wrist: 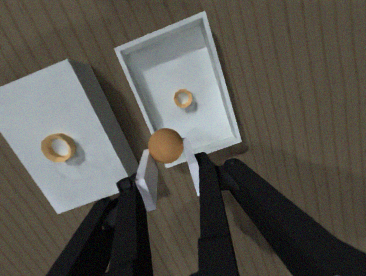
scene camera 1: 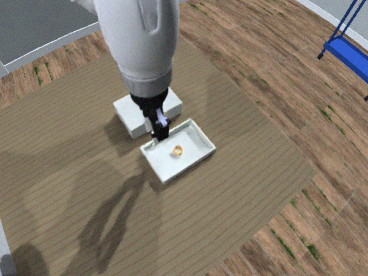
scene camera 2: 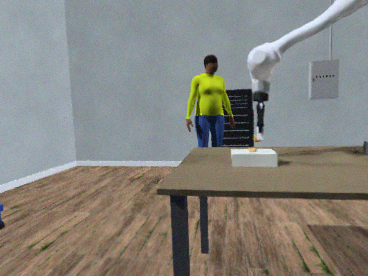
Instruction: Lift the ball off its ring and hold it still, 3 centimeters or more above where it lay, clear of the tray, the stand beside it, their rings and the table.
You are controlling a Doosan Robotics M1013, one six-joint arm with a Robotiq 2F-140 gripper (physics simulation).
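Frame: origin at the arm's base, x ahead, y left, z up, level; metres.
Seen in the pictures: gripper, fingertip midpoint: (wrist: 169,154) (scene camera 1: 155,135) (scene camera 2: 259,139).
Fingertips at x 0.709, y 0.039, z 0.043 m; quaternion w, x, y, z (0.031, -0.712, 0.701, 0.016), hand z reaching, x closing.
Observation:
Offsets run from my fingertips to a thing's top centre. "spot": to the spot under its first point. Level surfaces: height alone.
The orange ball {dx +0.014, dy +0.000, dz +0.026 m} (wrist: 166,145) (scene camera 2: 256,138) is between the two pale fingertips of my gripper (wrist: 169,154) (scene camera 2: 259,136) (scene camera 1: 159,137), which is shut on it. In scene camera 2 the ball is in the air, above the height of the stand top. The white stand (scene camera 1: 131,111) (scene camera 2: 255,159) (wrist: 40,110) carries a larger orange ring {spot: dx +0.040, dy +0.161, dz -0.030 m} (wrist: 46,149) (scene camera 2: 252,150). The white tray {dx +0.054, dy -0.034, dz -0.066 m} (scene camera 1: 167,164) (wrist: 200,70) holds a smaller orange ring {spot: dx +0.044, dy -0.030, dz -0.081 m} (scene camera 1: 174,150) (wrist: 176,99). In the wrist view the ball overlaps the tray's near left corner. Scene camera 1 does not show the ball clearly.
The tray and stand are side by side on the brown table {dz -0.094 m} (scene camera 1: 240,165) (scene camera 2: 200,175) (wrist: 300,90), with a narrow gap between them. A person in a yellow top (scene camera 2: 208,95) stands beyond the table, in front of a dark rack. A blue object (scene camera 1: 350,57) is off to the right.

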